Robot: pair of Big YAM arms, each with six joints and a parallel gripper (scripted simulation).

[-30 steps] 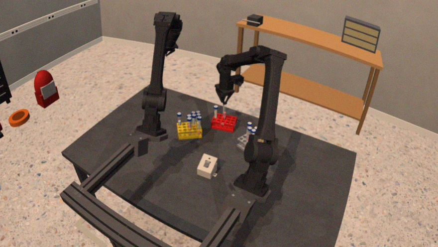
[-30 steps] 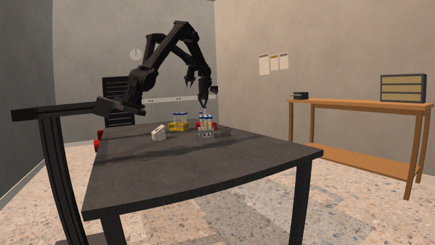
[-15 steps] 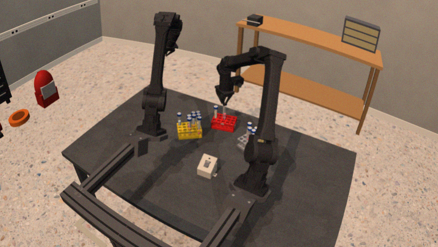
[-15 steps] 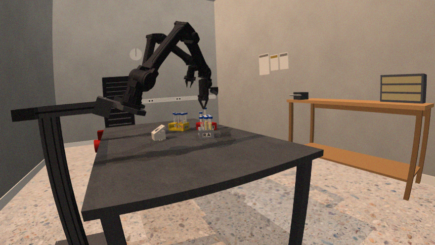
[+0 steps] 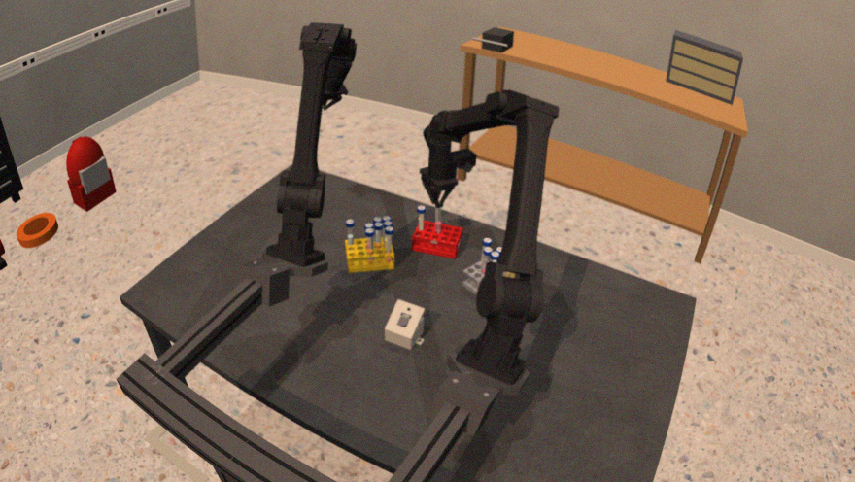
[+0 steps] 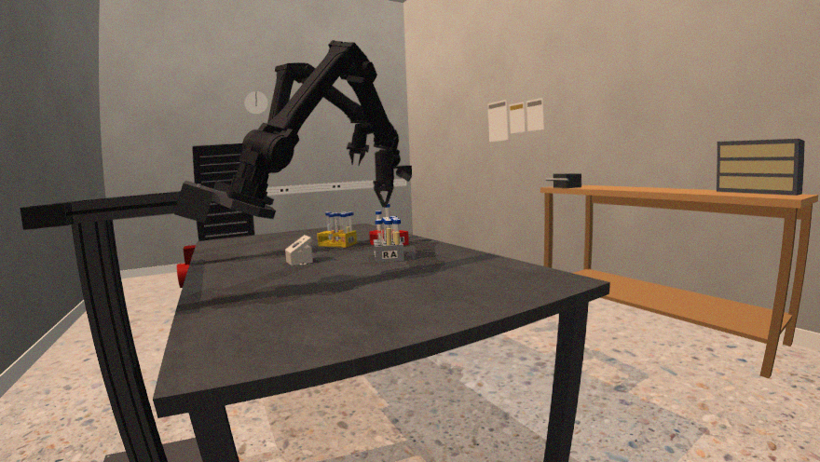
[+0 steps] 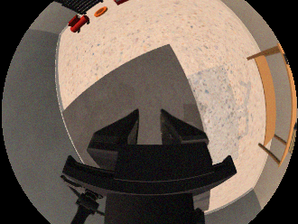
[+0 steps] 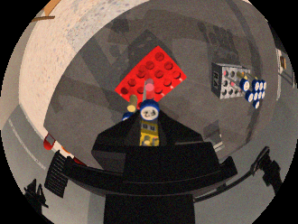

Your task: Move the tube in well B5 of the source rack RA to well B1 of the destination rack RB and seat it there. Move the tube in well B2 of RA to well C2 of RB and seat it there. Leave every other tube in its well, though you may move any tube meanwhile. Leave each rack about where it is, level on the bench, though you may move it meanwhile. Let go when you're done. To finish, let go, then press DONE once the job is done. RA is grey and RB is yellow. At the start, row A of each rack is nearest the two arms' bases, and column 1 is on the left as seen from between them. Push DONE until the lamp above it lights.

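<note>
The red rack lies 10 mm ahead of my right hand and 120 mm below it.
</note>
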